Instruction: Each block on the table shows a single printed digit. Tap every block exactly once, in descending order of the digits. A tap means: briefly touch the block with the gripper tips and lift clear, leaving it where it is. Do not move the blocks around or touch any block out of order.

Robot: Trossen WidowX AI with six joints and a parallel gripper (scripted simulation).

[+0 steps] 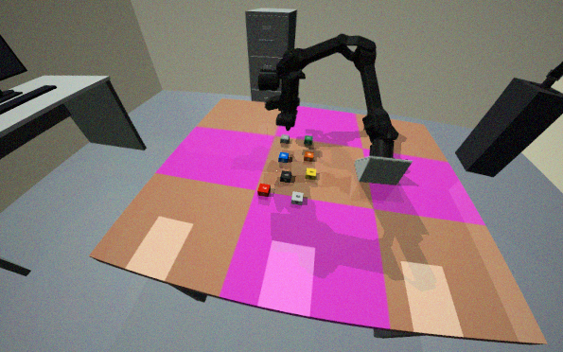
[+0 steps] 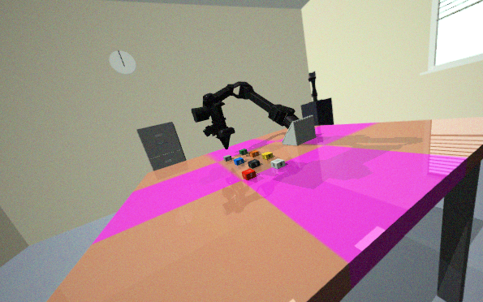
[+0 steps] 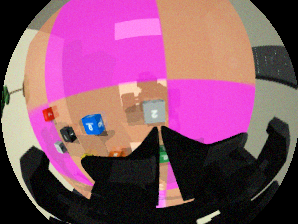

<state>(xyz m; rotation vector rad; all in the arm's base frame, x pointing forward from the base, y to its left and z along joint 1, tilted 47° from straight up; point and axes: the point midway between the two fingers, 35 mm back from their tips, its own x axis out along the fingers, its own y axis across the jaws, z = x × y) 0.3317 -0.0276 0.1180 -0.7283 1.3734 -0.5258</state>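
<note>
Now: gripper tip 10 mm short of the grey block and 40 mm above it. From my gripper tip the other things lie so: green block: 80 mm behind, 20 mm to the right, 40 mm below; orange block: 100 mm behind, 80 mm to the left, 40 mm below; blue block: 10 mm behind, 110 mm to the left, 40 mm below.
</note>
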